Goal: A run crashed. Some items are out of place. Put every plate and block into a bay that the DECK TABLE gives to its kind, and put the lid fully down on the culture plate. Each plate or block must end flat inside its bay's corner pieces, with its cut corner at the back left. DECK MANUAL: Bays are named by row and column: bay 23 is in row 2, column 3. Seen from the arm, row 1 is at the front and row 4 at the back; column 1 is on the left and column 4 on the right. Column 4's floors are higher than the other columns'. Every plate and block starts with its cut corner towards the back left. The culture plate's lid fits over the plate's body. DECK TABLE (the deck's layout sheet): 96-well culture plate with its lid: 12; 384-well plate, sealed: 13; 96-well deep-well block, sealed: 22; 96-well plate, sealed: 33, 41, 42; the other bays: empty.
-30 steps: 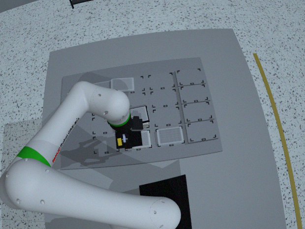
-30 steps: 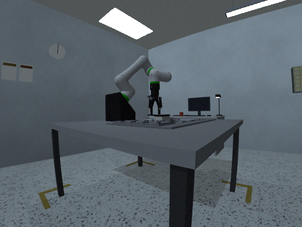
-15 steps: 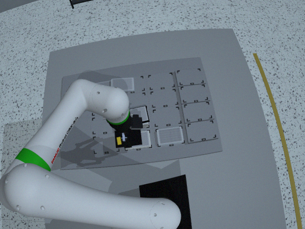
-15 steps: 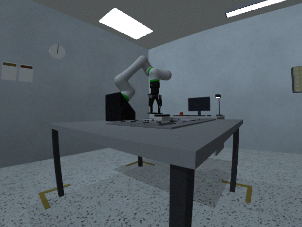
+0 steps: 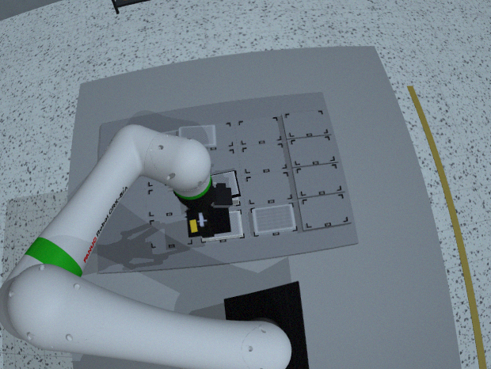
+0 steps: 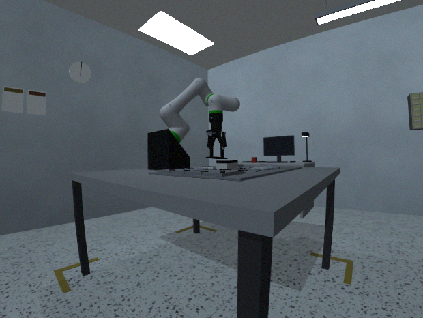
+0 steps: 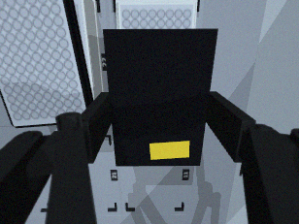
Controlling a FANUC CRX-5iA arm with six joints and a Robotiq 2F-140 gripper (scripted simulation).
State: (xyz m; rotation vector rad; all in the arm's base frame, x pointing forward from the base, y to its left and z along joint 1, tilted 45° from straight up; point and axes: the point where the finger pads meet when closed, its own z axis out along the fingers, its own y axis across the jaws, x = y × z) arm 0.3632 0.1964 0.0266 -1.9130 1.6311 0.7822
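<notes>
Right now the culture plate is 9 cm below my hand and 3 cm to the right of it. From my hand the other things lie so: black lid: 2 cm below; deep-well block: 11 cm ahead, 8 cm below, 2 cm to the right; dark-sided plate: 12 cm ahead, 5 cm below, 2 cm to the right.
</notes>
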